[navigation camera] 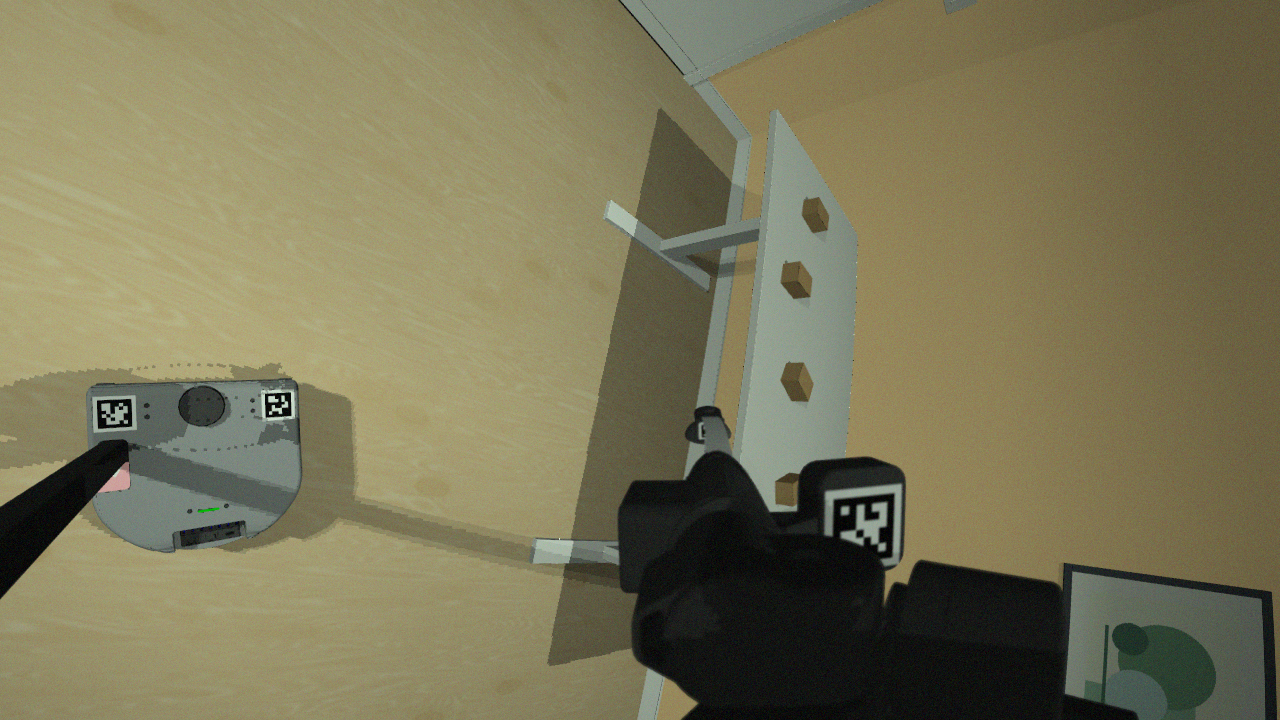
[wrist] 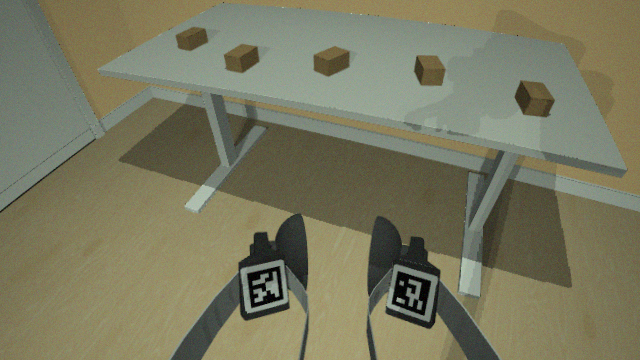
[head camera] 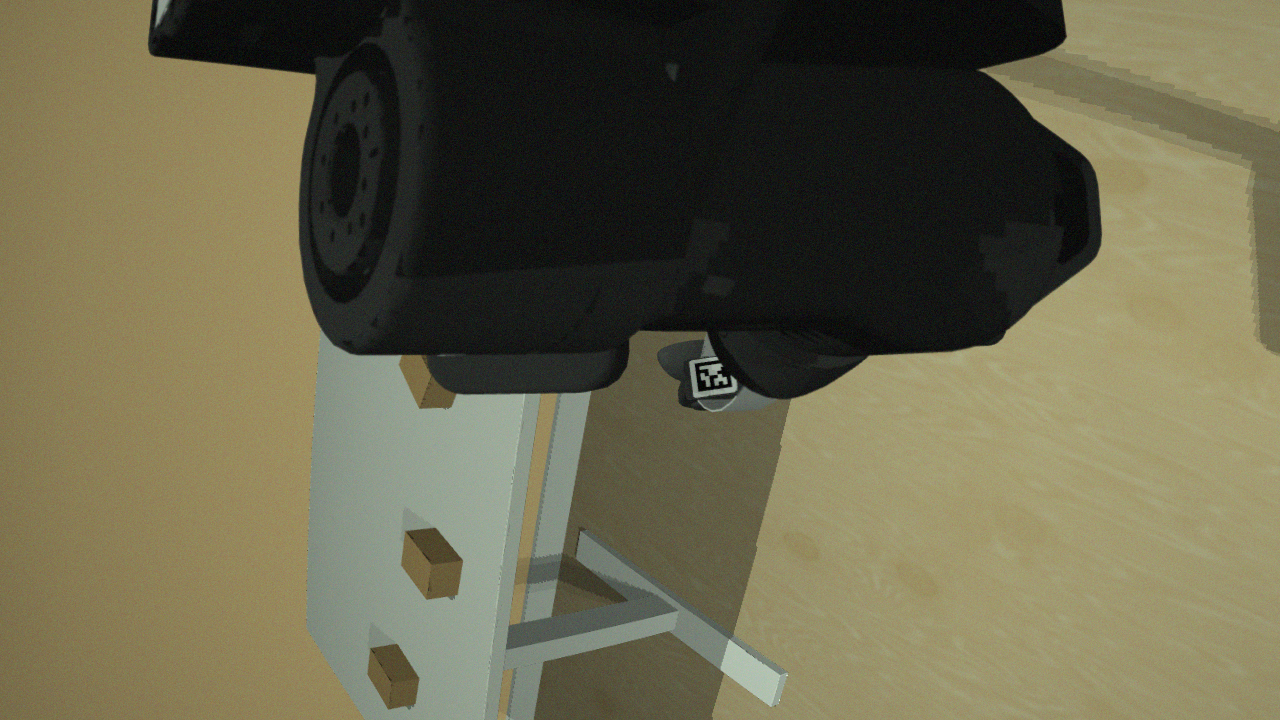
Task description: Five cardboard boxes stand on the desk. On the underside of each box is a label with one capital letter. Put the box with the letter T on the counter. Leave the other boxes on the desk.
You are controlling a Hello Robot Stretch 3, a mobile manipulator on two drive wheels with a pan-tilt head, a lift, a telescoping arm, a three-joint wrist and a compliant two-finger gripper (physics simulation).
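Places are measured from the robot's base along level axes (x back, y right, z up), in metres.
Pixels of known places: gripper, fingertip midpoint: [navigation camera: 707, 451] [wrist: 337, 242]; robot's base, link origin: [navigation camera: 202, 404].
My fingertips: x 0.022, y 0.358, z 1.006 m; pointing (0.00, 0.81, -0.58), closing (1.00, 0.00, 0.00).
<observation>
Ahead of a thing's pixels: the offset from my fingertips to its top centre. Level surfaces: height alone.
Five brown cardboard boxes stand on the grey desk @(dz -0.286 m) [head camera: 358, 492] [navigation camera: 827, 331] [wrist: 375, 45]. From left to right in the wrist view they are the first box @(dz -0.236, dx -0.531, dy +1.030 m) [wrist: 191, 38] [navigation camera: 815, 214] [head camera: 392, 676], second box @(dz -0.236, dx -0.301, dy +0.847 m) [wrist: 241, 58] [navigation camera: 796, 279] [head camera: 431, 564], middle box @(dz -0.236, dx -0.025, dy +0.825 m) [wrist: 331, 61] [navigation camera: 796, 382] [head camera: 425, 383], fourth box @(dz -0.236, dx +0.253, dy +0.778 m) [wrist: 430, 70] [navigation camera: 787, 489] and fifth box @(dz -0.236, dx +0.503, dy +0.641 m) [wrist: 534, 98]. Their undersides and letters are hidden. My gripper [wrist: 337, 242] is open and empty, in front of the desk's front edge. The arm covers part of the desk in the head and navigation views. The counter does not show.
My base [navigation camera: 205, 465] stands on the wooden floor, away from the desk. The desk's left foot [wrist: 200, 199] and right foot [wrist: 470, 280] reach forward on the floor. A framed picture [navigation camera: 1172, 626] hangs on the wall. A grey panel [wrist: 35, 100] stands left of the desk.
</observation>
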